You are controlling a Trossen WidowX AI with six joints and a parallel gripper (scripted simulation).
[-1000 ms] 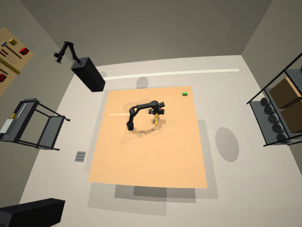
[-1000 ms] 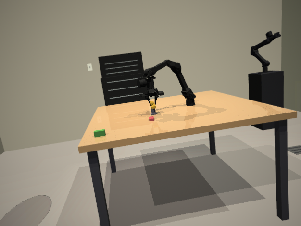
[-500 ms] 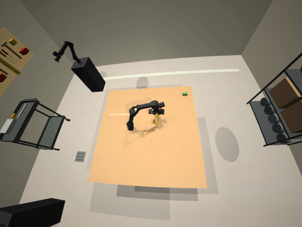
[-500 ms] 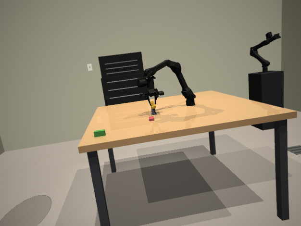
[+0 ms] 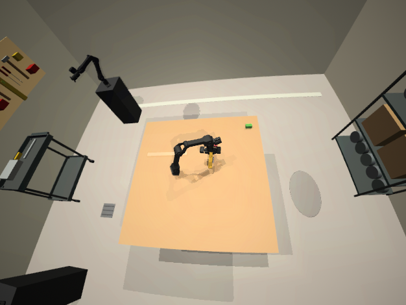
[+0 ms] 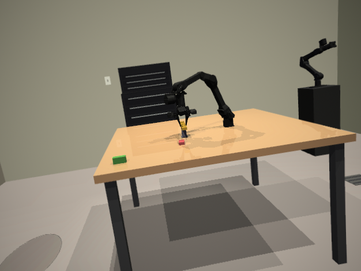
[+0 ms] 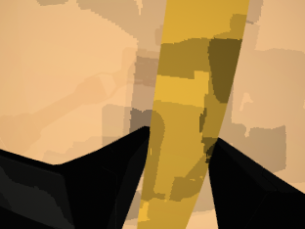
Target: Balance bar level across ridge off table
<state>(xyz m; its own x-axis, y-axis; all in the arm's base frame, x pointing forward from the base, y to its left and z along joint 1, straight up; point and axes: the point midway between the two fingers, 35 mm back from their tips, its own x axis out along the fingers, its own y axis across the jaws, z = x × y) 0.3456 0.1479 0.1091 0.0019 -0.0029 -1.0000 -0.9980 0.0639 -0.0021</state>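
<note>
My gripper tip is 30 mm to the left of the yellow bar. Round my gripper tip: green block 390 mm ahead, 350 mm to the left, 60 mm below; red block 40 mm ahead, 150 mm to the left, 70 mm below.
</note>
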